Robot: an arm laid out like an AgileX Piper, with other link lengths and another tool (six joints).
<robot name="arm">
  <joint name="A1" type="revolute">
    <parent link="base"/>
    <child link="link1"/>
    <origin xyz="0 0 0.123"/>
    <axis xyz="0 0 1"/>
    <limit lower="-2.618" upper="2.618"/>
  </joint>
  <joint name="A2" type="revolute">
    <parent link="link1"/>
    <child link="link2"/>
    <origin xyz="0 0 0" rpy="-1.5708 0 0"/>
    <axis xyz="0 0 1"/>
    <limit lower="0" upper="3.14"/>
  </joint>
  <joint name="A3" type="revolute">
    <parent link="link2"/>
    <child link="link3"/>
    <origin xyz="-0.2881 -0.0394 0"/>
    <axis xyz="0 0 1"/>
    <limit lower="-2.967" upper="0"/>
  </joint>
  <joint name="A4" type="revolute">
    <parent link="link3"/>
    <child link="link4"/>
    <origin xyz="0.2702 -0.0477 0" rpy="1.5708 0 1.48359"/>
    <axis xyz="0 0 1"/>
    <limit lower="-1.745" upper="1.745"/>
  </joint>
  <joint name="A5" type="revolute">
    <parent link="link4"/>
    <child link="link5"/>
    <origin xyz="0 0 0" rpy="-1.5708 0 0"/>
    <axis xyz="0 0 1"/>
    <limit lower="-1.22" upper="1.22"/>
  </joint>
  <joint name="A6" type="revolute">
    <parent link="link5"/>
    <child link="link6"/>
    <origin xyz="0 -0.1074 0" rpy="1.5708 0 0"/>
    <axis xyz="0 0 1"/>
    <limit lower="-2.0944" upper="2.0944"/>
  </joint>
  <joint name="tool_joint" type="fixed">
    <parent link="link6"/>
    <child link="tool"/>
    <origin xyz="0.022 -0.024 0.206" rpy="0 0.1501 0.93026"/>
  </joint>
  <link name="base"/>
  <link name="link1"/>
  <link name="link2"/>
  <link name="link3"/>
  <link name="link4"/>
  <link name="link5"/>
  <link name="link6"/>
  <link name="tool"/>
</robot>
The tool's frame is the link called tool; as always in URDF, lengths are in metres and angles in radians.
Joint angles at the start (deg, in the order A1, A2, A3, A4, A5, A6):
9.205, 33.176, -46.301, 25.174, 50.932, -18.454
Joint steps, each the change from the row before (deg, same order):
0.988, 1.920, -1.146, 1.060, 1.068, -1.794
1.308, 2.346, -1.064, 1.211, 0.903, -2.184
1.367, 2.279, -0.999, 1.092, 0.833, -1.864
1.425, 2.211, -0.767, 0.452, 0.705, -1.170
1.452, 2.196, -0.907, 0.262, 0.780, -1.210
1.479, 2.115, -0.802, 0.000, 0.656, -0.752
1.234, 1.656, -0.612, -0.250, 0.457, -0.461
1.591, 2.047, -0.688, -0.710, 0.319, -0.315
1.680, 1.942, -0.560, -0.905, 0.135, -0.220
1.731, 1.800, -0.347, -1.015, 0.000, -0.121
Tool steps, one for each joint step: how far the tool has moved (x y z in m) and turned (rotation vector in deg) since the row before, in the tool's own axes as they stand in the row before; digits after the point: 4 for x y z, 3 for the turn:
0.0072, 0.0047, 0.0060, 0.267, 2.576, -1.322
0.0083, 0.0049, 0.0086, 0.282, 3.056, -1.620
0.0082, 0.0048, 0.0088, 0.202, 2.988, -1.432
0.0074, 0.0017, 0.0092, 0.582, 2.770, -1.045
0.0068, 0.0020, 0.0087, 0.653, 2.686, -1.291
0.0063, 0.0010, 0.0087, 0.736, 2.514, -1.002
0.0045, 0.0001, 0.0069, 0.727, 1.889, -0.838
0.0042, -0.0010, 0.0087, 1.115, 2.056, -1.021
0.0039, -0.0014, 0.0088, 1.187, 1.886, -1.120
0.0042, -0.0020, 0.0091, 1.246, 1.794, -1.135

